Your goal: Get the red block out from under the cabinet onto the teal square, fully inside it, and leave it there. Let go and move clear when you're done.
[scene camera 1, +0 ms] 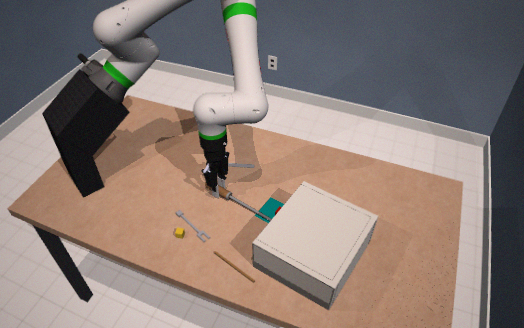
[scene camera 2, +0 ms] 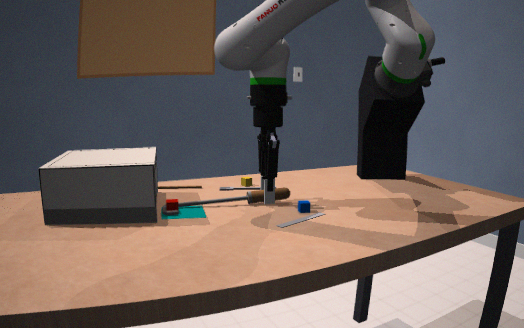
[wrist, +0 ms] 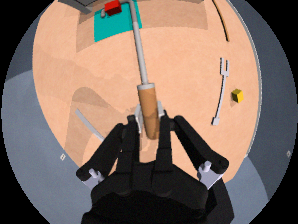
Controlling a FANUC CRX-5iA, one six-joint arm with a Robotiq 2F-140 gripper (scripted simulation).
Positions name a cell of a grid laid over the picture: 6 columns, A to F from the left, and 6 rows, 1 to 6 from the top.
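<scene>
Gripper, mine: visible in scene camera 1 (C4), scene camera 2 (D4) and the wrist view (D3).
</scene>
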